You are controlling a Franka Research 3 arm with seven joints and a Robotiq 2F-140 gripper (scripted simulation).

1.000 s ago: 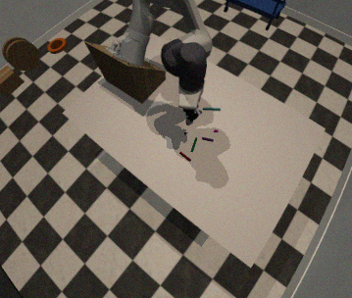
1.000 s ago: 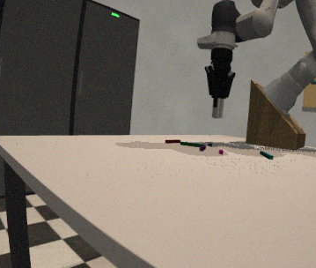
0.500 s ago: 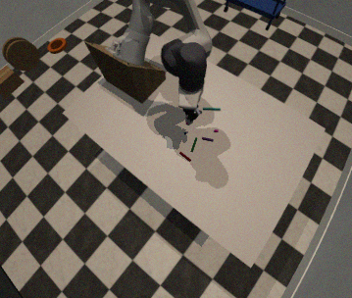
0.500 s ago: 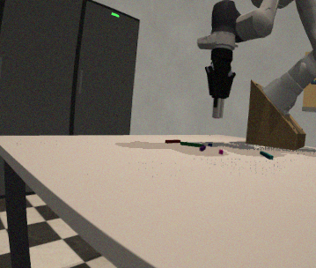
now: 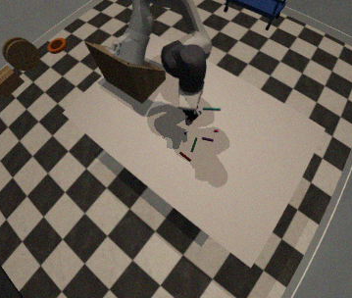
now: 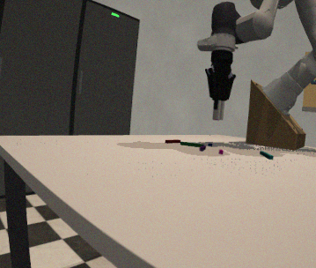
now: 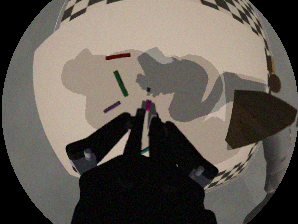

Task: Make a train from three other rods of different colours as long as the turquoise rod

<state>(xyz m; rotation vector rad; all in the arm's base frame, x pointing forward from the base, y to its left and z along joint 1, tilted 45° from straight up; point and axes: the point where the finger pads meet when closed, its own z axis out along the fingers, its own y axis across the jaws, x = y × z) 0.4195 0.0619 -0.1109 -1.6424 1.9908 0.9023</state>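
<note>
The blue rod lies 120 mm below my hand and 20 mm to the right of it. Also, from my hand: purple rod (120 mm below, 110 mm ahead, 30 mm to the left); red rod (120 mm to the right, 120 mm below, 80 mm ahead); green rod (120 mm below, 80 mm ahead, 40 mm to the right).
</note>
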